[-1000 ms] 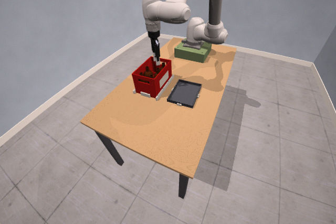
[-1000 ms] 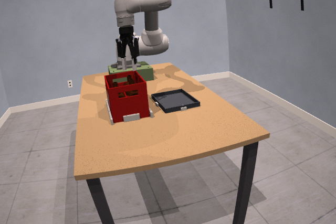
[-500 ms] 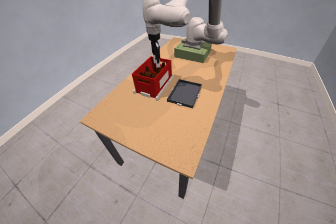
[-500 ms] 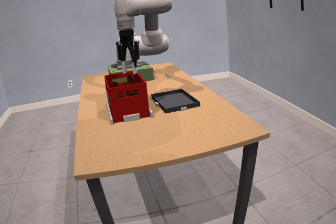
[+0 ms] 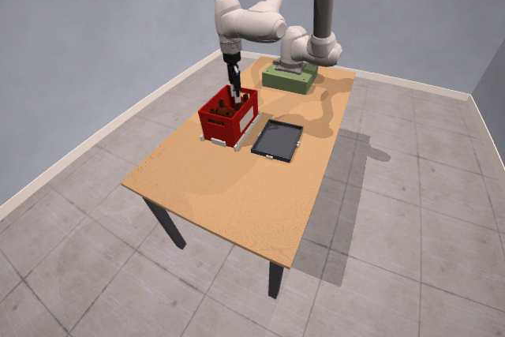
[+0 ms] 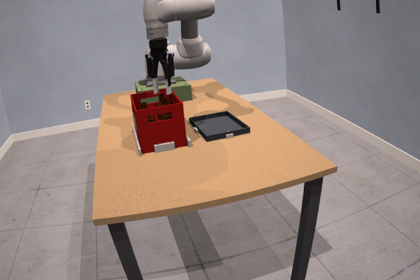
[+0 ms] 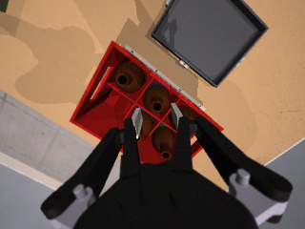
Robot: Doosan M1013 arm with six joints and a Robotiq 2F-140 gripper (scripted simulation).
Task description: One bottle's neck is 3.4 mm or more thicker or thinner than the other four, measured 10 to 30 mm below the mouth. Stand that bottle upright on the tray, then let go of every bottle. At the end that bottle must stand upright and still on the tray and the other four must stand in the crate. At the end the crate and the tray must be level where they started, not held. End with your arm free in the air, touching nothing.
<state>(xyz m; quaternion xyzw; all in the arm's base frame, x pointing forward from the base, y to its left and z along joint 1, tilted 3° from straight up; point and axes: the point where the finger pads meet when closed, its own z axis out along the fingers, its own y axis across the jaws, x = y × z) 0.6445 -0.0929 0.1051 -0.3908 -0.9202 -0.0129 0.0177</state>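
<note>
My gripper is now 4 cm to the left of the red crate and 13 cm above it. Also, from my hand: dark grey tray (1 cm ahead, 22 cm to the left, 21 cm below); then glass bottle (9 cm ahead, 8 cm to the right, 13 cm below).
</note>
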